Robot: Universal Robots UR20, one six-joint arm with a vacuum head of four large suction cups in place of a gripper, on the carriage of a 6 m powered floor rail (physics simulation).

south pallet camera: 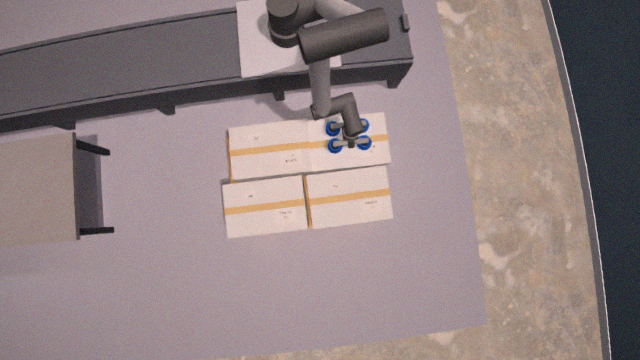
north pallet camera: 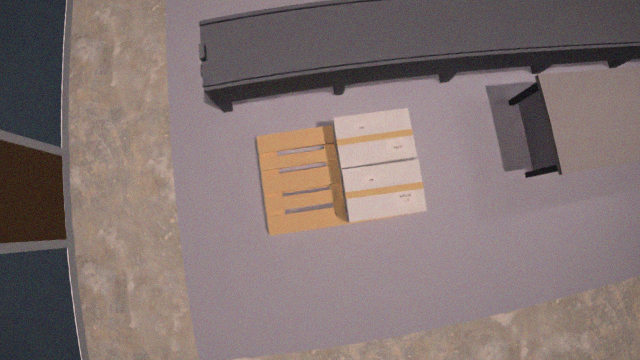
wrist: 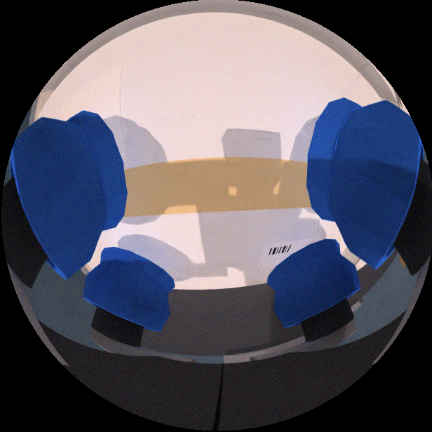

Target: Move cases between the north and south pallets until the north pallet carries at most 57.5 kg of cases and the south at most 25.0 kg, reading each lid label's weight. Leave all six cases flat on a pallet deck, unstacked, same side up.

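Pixels of known places: arm's base, origin of the base link: (south pallet camera: pixel 287 32).
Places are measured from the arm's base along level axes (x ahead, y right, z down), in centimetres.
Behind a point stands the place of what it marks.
Note:
In the south pallet view, four white cases with tan tape lie side by side, two by two: upper left (south pallet camera: pixel 270 165) @(x 91.8, y 22.4, z 13.0 cm), upper right (south pallet camera: pixel 350 161) @(x 94.9, y -34.4, z 17.8 cm) (wrist: pixel 215 100), lower left (south pallet camera: pixel 260 224) @(x 132.1, y 33.7, z 13.7 cm) and lower right (south pallet camera: pixel 347 215) @(x 132.8, y -27.3, z 14.7 cm). They hide the south pallet's deck. My gripper (south pallet camera: pixel 349 135) @(x 77.1, y -34.7, z 14.6 cm) (wrist: pixel 216 200), with four blue cups, is open above the upper-right case, its shadow on the lid. A barcode shows in the wrist view; no weight is readable. In the north pallet view, two white cases, upper (north pallet camera: pixel 372 155) @(x 93.4, y 487.4, z 18.2 cm) and lower (north pallet camera: pixel 382 206) @(x 130.9, y 486.5, z 17.4 cm), lie flat on the right half of the north pallet (north pallet camera: pixel 295 180) @(x 100.2, y 546.4, z 42.6 cm).
The dark rail (north pallet camera: pixel 350 45) (south pallet camera: pixel 150 65) runs behind the pallets. The arm's white carriage plate (south pallet camera: pixel 254 55) @(x 14.6, y 24.7, z 0.0 cm) is on it. A beige-topped table (north pallet camera: pixel 595 120) @(x 92.3, y 303.4, z 4.0 cm) (south pallet camera: pixel 35 185) @(x 86.6, y 199.6, z 4.1 cm) stands right of the north pallet and left of the south cases. The left half of the north pallet shows bare slats.

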